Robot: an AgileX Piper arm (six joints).
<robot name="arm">
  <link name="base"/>
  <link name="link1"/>
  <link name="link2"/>
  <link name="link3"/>
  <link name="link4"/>
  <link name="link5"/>
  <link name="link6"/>
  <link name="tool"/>
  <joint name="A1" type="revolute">
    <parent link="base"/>
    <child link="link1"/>
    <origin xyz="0 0 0.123" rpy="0 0 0"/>
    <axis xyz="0 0 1"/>
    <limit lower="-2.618" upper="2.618"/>
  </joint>
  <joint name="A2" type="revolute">
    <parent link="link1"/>
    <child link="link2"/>
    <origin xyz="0 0 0" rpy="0 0 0"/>
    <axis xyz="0 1 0"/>
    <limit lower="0" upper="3.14"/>
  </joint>
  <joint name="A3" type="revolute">
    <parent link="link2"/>
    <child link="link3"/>
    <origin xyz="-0.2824 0 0.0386" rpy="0 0 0"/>
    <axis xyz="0 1 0"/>
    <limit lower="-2.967" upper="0"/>
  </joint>
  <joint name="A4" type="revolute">
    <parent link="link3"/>
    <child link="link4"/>
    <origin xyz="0.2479 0 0.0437" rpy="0 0 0"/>
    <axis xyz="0.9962 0 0.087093"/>
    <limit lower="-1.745" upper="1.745"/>
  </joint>
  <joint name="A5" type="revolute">
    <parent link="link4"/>
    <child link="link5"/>
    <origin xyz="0 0 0" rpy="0 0 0"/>
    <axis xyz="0 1 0"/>
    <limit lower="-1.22" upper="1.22"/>
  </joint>
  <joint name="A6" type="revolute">
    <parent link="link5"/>
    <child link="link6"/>
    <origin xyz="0.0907 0 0.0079" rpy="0 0 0"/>
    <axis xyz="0.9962 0 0.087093"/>
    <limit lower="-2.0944" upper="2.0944"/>
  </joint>
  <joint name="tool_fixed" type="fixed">
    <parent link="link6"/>
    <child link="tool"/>
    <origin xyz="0 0 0" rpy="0 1.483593 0"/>
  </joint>
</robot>
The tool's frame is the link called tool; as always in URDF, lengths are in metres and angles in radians.
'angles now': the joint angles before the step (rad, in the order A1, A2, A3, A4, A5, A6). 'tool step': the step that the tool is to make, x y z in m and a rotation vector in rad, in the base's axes. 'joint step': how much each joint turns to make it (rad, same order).
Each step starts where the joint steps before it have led.
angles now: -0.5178, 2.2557, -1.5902, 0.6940, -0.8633, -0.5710
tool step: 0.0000, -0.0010, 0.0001, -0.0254, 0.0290, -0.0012
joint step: -0.0029, 0.0022, -0.0019, -0.0125, -0.0023, -0.0291
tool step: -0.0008, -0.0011, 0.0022, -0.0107, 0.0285, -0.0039
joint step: -0.0031, -0.0054, -0.0017, 0.0041, 0.0120, -0.0358
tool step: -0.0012, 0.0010, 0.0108, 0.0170, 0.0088, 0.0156
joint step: -0.0020, -0.0290, -0.0004, 0.0116, 0.0480, -0.0180
